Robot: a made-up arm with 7 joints. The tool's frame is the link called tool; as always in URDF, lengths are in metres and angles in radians.
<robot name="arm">
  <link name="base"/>
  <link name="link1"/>
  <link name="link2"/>
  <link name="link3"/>
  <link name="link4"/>
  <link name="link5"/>
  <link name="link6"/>
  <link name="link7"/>
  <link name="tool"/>
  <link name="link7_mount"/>
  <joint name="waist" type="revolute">
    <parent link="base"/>
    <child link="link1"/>
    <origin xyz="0 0.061 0" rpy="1.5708 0 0"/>
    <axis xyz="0 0 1"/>
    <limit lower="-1.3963" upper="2"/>
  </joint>
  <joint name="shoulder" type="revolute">
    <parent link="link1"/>
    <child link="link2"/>
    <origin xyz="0 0 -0.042" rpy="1.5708 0 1.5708"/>
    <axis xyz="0 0 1"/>
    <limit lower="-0.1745" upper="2"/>
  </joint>
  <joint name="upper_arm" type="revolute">
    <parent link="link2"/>
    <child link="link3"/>
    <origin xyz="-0.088 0 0" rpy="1.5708 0 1.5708"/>
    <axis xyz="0 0 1"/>
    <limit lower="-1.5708" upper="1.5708"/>
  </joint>
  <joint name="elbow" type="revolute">
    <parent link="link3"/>
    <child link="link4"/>
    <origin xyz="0 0 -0.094" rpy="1.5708 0 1.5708"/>
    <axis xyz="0 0 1"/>
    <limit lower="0" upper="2.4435"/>
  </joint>
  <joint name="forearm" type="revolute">
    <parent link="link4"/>
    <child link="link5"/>
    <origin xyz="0 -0.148 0" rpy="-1.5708 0 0"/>
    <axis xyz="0 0 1"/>
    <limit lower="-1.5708" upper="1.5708"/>
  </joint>
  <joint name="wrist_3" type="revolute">
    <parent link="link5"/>
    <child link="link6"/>
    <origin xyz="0 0 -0.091" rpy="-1.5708 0 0"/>
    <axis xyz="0 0 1"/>
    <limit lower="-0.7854" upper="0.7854"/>
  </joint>
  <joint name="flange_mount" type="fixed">
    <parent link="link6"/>
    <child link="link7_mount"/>
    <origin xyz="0 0 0" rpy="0 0 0"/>
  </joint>
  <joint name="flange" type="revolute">
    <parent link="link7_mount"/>
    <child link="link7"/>
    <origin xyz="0 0 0" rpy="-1.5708 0 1.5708"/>
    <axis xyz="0 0 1"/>
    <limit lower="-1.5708" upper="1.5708"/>
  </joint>
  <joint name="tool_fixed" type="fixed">
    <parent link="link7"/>
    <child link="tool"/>
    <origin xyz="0 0 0" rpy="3.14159 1.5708 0"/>
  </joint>
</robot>
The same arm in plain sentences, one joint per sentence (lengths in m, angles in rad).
The arm has seven revolute joints in a row. What follows holds with every joint at zero, and every direction is one of the base frame's. Joint 1 lies 0.0610 m along +y from the base frame's origin and turns about -y, from -1.3963 to 2.0000 rad. Joint 2 lies 0.0420 m along +y from joint 1 and turns about +x, from -0.1745 to 2.0000 rad. Joint 3 lies 0.0880 m along -z from joint 2 and turns about +z, from -1.5708 to 1.5708 rad. Joint 4 lies 0.0940 m along -z from joint 3 and turns about -y, from 0.0000 to 2.4435 rad. Joint 5 lies 0.1480 m along -z from joint 4 and turns about +z, from -1.5708 to 1.5708 rad. Joint 6 lies 0.0910 m along -z from joint 5 and turns about +y, from -0.7854 to 0.7854 rad. Joint 7 lies at the same point as joint 6 and turns about -x, from -1.5708 to 1.5708 rad. The tool frame, which is the frame that the pose is given for, lies at the same point as joint 7; its axes are the base frame's turned by roll 0.0000, pitch 0.0000 and yaw 0.0000 rad (as in URDF: about the fixed x, then y, then z).
